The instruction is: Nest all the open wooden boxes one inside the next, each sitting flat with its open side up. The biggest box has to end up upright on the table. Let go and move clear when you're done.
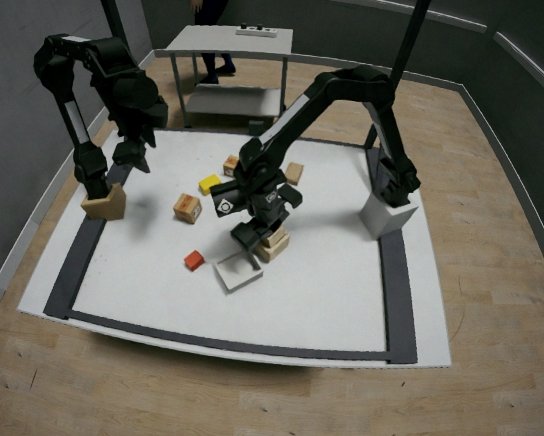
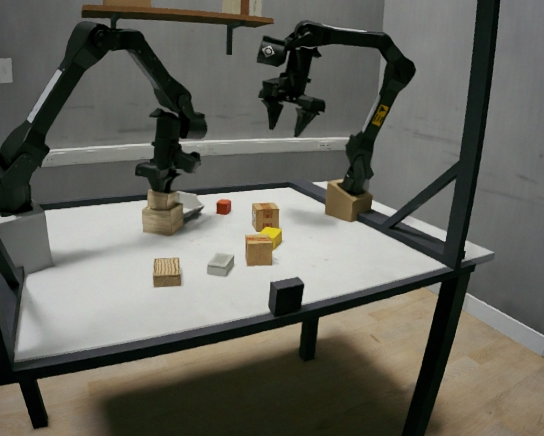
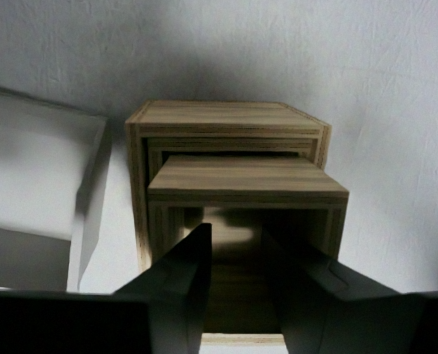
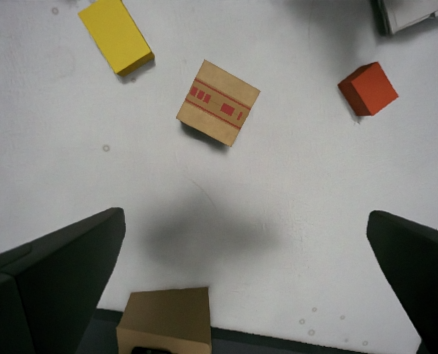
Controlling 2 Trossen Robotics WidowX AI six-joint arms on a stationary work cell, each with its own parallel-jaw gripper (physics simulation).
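Frame: origin at the left arm's base, x ahead, y left, z up, level; centimetres.
Seen in the pictures: left gripper, fingertip midpoint: point(image 1: 270, 233) point(image 2: 161, 201) point(image 3: 236, 234); right gripper, fingertip midpoint: point(image 1: 151, 159) point(image 2: 283, 133) point(image 4: 245, 220); left arm's base at its link origin: point(image 1: 395, 198) point(image 2: 12, 207); right arm's base at its link origin: point(image 1: 100, 193) point(image 2: 350, 188).
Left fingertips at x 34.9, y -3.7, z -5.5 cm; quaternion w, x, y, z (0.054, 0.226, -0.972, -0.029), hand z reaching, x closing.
Observation:
Pixels of each thing's top centre, then the offset from my left fingertips to it.
- biggest wooden box at its top centre: point(image 3: 228, 216) point(image 2: 162, 205) point(image 1: 269, 235) dx +0.3, dy -0.1, dz -1.0 cm
- middle wooden box at its top centre: point(image 3: 228, 212) point(image 1: 269, 235) dx +0.1, dy -0.1, dz -1.5 cm
- smallest wooden box at its top centre: point(image 3: 255, 296) point(image 1: 270, 225) point(image 2: 161, 188) dx +0.1, dy -0.2, dz +3.4 cm
- grey tray at its top centre: point(image 1: 238, 264) point(image 2: 180, 198) dx +10.3, dy +4.9, dz -2.1 cm
- red block at its top centre: point(image 4: 375, 89) point(image 1: 193, 258) point(image 2: 223, 201) dx +20.9, dy -1.2, dz -3.9 cm
- yellow block at its top centre: point(image 4: 114, 32) point(image 2: 269, 232) point(image 1: 209, 181) dx +11.0, dy -25.4, dz -4.1 cm
- wooden block at its top centre: point(image 2: 166, 265) point(image 1: 293, 171) dx -16.0, dy -21.7, dz -4.7 cm
- small grey piece at its top centre: point(image 2: 220, 259) dx -6.2, dy -26.5, dz -4.9 cm
The biggest wooden box point(image 1: 273, 251) point(image 2: 162, 222) point(image 3: 225, 112) stands upright on the table, open side up. The rim of a middle wooden box point(image 3: 230, 144) shows inside it. The smallest wooden box point(image 1: 274, 239) point(image 2: 161, 200) point(image 3: 250, 175) is open side up above them; its upper part stands above the big box's rim and its lower part is hidden. My left gripper point(image 1: 269, 230) point(image 2: 164, 187) point(image 3: 236, 234) has its fingers inside the smallest box, slightly spread, and holds it from within. My right gripper point(image 1: 149, 156) point(image 2: 285, 131) point(image 4: 245, 220) is open and empty, high above the table.
A grey tray point(image 1: 227, 286) point(image 3: 90, 200) lies close beside the boxes. A red block point(image 1: 194, 260) point(image 4: 367, 90), a yellow block point(image 1: 209, 184), two cardboard cubes point(image 2: 265, 216) point(image 2: 258, 250), a wooden block point(image 2: 166, 273) and a small grey piece point(image 2: 220, 264) lie apart on the table.

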